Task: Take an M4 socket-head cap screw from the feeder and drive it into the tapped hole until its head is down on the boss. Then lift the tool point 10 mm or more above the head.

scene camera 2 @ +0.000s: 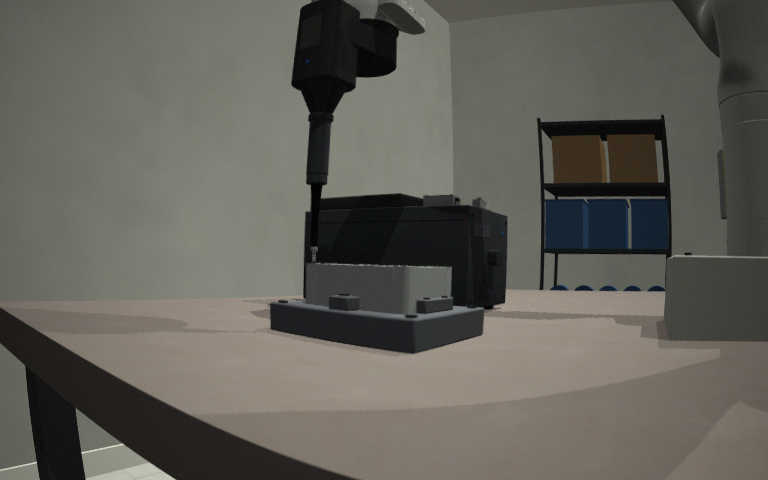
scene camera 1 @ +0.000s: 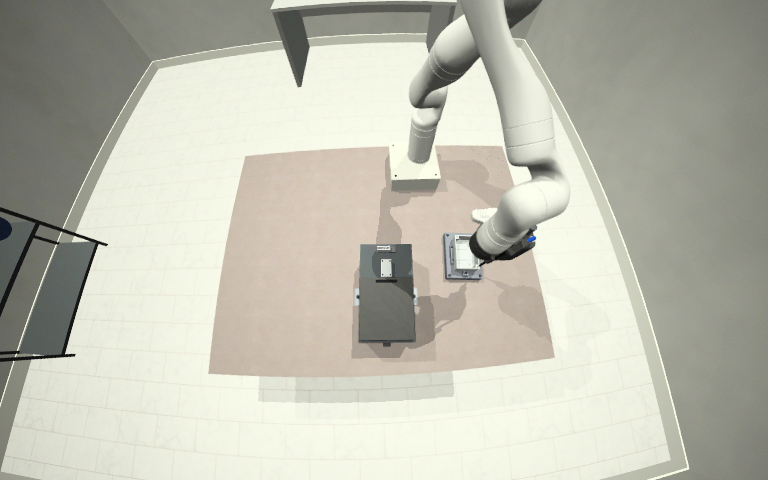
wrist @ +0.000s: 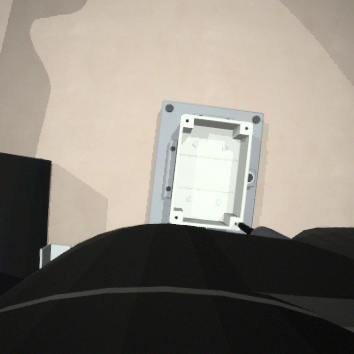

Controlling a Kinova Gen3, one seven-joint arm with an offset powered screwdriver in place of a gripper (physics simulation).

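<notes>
The powered screwdriver (scene camera 1: 481, 264) (scene camera 2: 314, 246) (wrist: 239, 225) stands nearly upright over one corner of the open white housing (scene camera 2: 362, 285) (wrist: 207, 172). A small silver screw (scene camera 2: 313, 254) is on its bit, point down. In scene camera 2, the screw's lower end is at about the height of the housing's top edge; whether it touches the hole cannot be told. The corner boss (wrist: 231, 221) is partly hidden by the bit in the wrist view. The housing sits on a grey fixture plate (scene camera 1: 447, 266) (scene camera 2: 339, 328) (wrist: 160, 162). The dark feeder (scene camera 1: 386, 311) (scene camera 2: 407, 243) (wrist: 25, 200) stands beside the fixture.
Clamp blocks (scene camera 2: 343, 302) (wrist: 170, 170) flank the housing on the plate. The arm's pale base block (scene camera 1: 415, 183) (scene camera 2: 719, 300) stands on the table. A shelf rack (scene camera 2: 606, 188) with boxes stands behind. The arm passes above the right side of the table in scene camera 1.
</notes>
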